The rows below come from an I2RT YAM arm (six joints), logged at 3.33 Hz.
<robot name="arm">
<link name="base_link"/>
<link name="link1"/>
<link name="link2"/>
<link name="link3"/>
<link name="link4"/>
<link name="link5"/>
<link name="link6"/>
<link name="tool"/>
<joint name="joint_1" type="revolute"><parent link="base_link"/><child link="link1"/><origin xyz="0 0 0.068" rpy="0 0 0"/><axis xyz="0 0 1"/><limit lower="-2.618" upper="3.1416"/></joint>
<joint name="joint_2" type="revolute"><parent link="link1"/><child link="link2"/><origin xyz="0.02 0.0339 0.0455" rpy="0 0 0"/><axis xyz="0 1 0"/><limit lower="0" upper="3.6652"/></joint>
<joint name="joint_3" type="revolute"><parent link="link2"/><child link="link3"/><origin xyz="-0.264 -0.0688 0" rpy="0 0 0"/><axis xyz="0 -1 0"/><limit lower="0" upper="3.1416"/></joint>
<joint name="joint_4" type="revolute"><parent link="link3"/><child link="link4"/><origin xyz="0.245 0.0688 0.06" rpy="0 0 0"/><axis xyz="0 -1 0"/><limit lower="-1.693" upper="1.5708"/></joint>
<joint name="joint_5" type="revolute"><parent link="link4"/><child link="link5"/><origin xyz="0.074 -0.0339 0.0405" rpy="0 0 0"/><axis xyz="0 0 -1"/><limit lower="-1.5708" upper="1.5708"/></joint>
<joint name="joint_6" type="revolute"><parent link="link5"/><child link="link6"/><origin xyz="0.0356 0 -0.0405" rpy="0 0 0"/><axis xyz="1 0 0"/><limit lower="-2.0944" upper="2.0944"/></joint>
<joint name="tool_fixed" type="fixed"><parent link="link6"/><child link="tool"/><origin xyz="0 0 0" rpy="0 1.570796 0"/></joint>
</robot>
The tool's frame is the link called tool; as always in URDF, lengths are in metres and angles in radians.
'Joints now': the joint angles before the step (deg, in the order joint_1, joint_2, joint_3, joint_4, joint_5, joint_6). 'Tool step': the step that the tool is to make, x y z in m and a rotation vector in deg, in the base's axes. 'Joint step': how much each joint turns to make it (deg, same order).
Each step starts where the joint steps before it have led.
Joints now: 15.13, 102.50, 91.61, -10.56, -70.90, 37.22
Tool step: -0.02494, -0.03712, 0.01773, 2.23, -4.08, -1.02
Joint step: -4.59, -7.71, -6.50, 3.35, -3.79, 0.09
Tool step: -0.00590, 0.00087, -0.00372, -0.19, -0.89, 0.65
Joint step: 0.30, -1.13, -1.82, -0.09, -0.23, -1.68
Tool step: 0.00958, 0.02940, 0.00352, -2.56, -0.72, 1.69
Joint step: 4.12, 4.48, 7.60, -8.49, 3.20, -5.74
